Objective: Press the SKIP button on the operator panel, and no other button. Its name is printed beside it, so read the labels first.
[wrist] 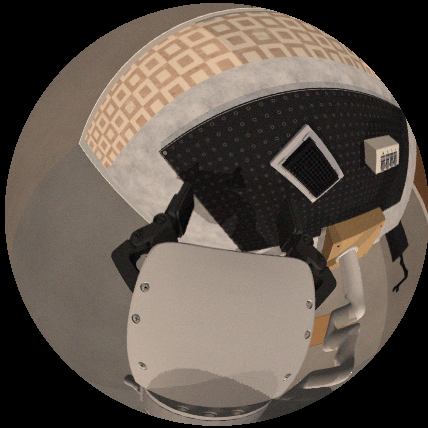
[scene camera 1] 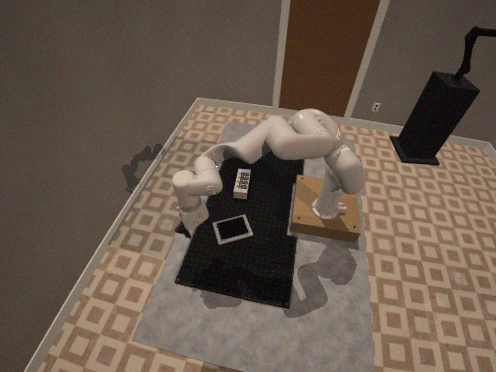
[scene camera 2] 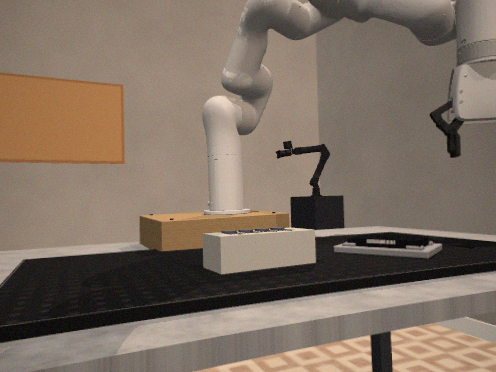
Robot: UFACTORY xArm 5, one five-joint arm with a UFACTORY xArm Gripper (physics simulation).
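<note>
The operator panel is a pale box lying on the black mat, with several dark buttons in a row on its top face. The labels beside the buttons are too small to read, so I cannot tell which one is SKIP. My gripper is open and empty. It hangs high above the table, past the tray's side of the panel and well apart from the panel. In the second scene view, part of the gripper shows at the right edge, high above the mat.
A white-rimmed tray with a dark inside lies on the black perforated mat. The arm stands on a wooden base block beside the mat. A black pedestal carries a small dark arm.
</note>
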